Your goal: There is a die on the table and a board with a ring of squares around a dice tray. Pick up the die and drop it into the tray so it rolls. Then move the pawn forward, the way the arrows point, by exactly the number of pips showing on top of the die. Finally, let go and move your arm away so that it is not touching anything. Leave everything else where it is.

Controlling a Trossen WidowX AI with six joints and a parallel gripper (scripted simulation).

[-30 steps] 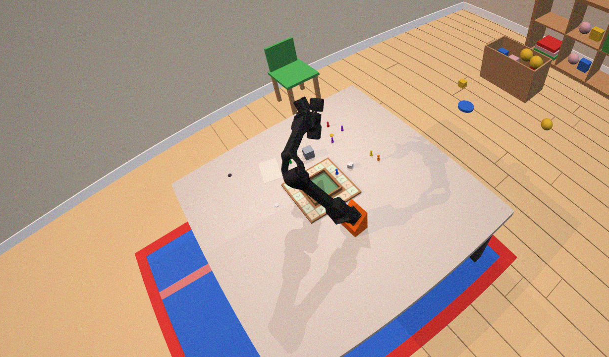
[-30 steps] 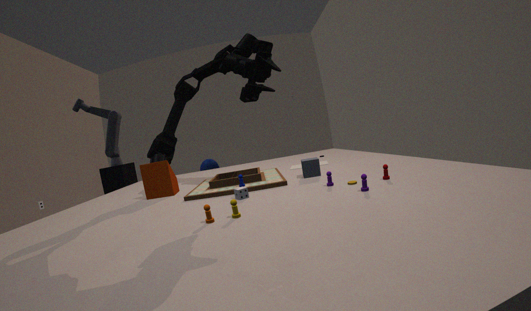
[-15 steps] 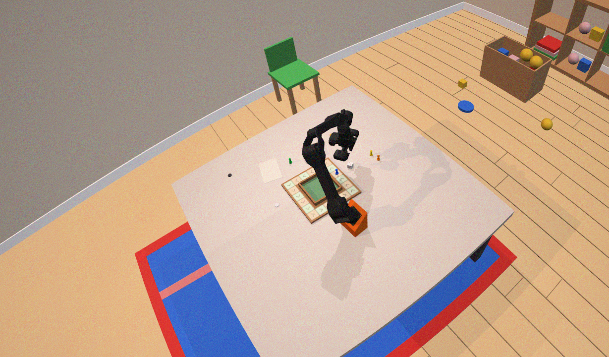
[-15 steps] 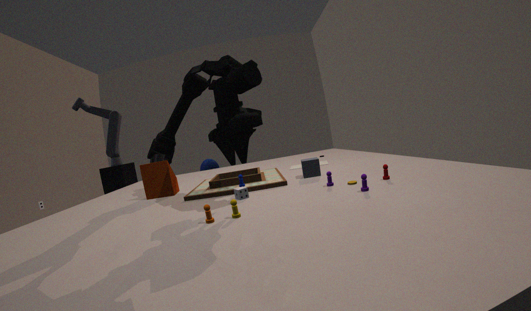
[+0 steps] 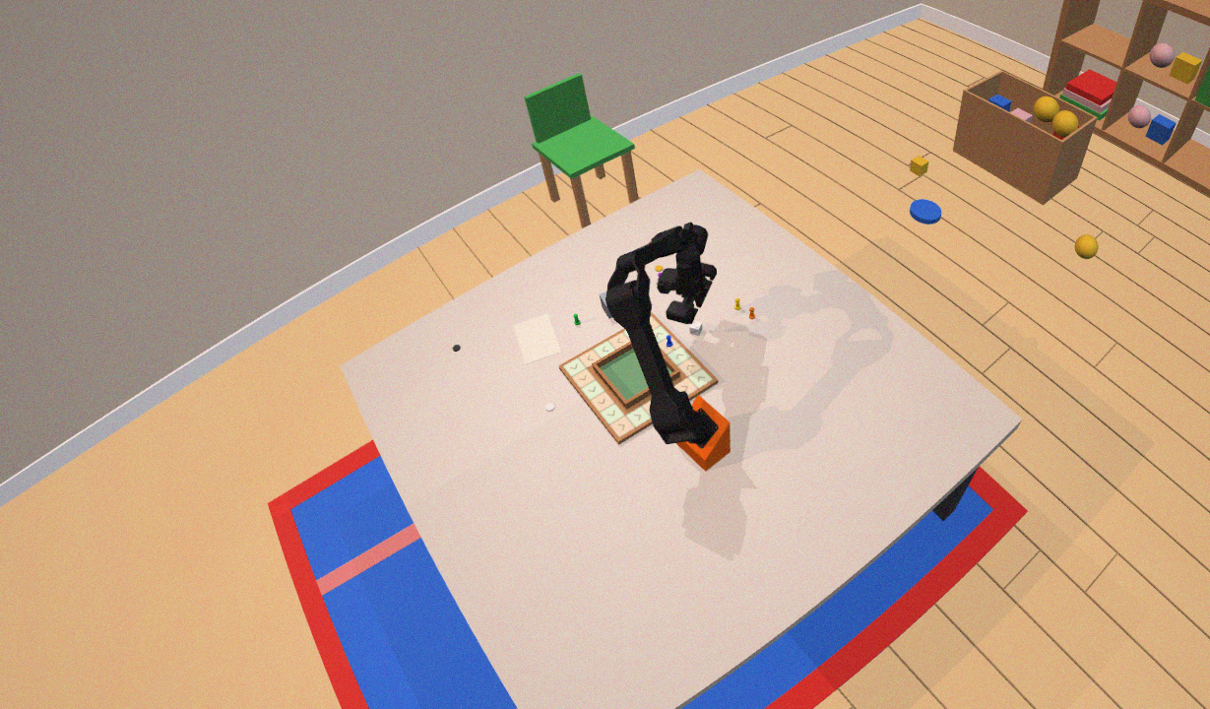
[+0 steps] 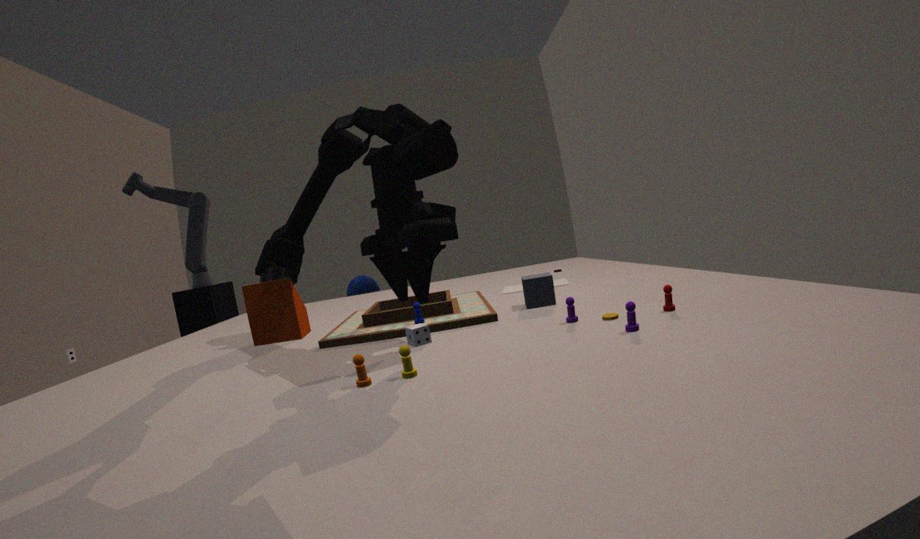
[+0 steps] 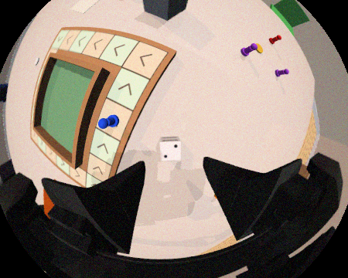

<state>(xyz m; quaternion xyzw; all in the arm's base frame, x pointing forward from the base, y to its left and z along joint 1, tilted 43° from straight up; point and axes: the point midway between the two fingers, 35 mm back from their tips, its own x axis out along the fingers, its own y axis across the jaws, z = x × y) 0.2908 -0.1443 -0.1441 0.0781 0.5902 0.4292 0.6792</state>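
The white die is 5 cm below my gripper tip. The rest, counted from my gripper tip: yellow pawn (1 cm behind, 13 cm to the right, 4 cm below); blue pawn (9 cm to the left, 3 cm below); orange pawn (6 cm behind, 14 cm to the right, 4 cm below).
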